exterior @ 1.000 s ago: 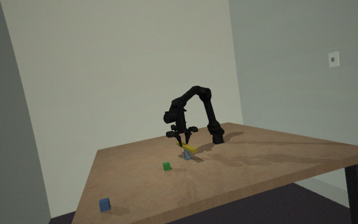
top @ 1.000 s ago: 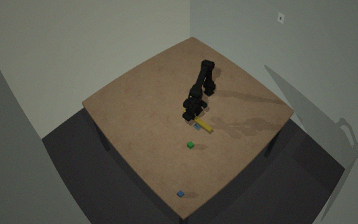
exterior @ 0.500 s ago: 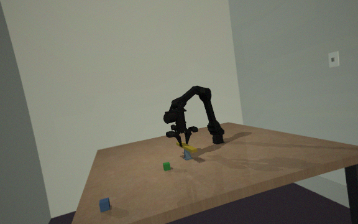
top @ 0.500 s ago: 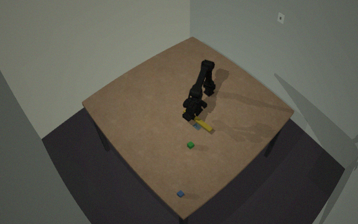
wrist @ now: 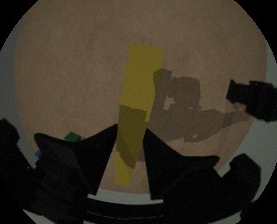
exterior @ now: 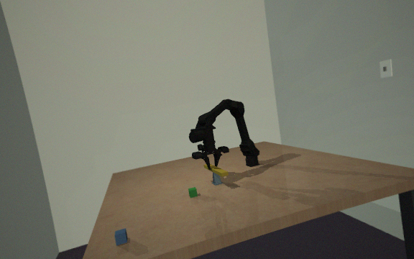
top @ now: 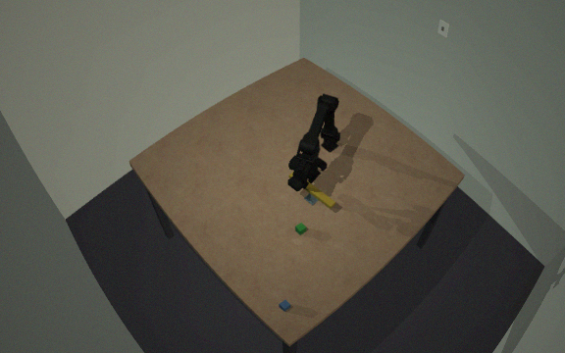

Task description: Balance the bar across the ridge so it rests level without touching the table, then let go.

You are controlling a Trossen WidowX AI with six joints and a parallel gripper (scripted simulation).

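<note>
Now: gripper tip 3 cm to the right of the yellow bar. The rest, counted from my gripper tip: blue cube 45 cm ahead, 36 cm to the left, 5 cm below; then green cube 15 cm ahead, 12 cm to the left, 5 cm below.
</note>
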